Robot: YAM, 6 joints.
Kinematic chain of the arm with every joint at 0, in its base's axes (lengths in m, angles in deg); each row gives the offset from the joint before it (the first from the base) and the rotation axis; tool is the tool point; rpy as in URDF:
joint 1: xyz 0 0 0.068 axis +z
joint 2: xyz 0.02 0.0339 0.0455 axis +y
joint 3: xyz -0.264 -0.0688 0 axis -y
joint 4: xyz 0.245 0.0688 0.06 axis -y
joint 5: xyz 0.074 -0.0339 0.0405 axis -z
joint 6: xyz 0.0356 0 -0.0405 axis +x
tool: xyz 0 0 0 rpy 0 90 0
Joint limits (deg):
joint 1: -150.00..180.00
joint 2: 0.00..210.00
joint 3: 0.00..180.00
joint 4: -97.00..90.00
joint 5: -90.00..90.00
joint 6: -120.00..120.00
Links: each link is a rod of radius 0.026 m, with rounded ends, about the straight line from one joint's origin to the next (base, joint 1, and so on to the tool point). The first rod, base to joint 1, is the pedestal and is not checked.
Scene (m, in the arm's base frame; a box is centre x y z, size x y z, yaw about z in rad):
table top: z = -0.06
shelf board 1: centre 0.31 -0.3 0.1 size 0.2 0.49 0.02 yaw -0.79
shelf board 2: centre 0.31 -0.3 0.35 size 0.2 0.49 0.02 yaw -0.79
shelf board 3: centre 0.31 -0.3 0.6 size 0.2 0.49 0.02 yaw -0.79
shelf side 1: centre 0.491 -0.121 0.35 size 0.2 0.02 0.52 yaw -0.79
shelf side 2: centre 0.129 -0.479 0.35 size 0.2 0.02 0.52 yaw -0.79
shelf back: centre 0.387 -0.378 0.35 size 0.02 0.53 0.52 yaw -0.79
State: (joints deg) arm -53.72 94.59 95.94 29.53 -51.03 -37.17
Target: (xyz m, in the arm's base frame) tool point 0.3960 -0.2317 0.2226
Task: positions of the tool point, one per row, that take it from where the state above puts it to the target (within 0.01 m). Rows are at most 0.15 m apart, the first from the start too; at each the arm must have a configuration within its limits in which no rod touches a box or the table.
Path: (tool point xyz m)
1: 0.2470 -0.2169 0.4821
2: 0.2422 -0.1573 0.4662
3: 0.2272 -0.1033 0.4445
4: 0.2633 -0.1106 0.3352
5: 0.2604 -0.0948 0.2226
6: 0.3102 -0.1369 0.2348
7: 0.3562 -0.1831 0.2347
8: 0.3960 -0.2317 0.2225

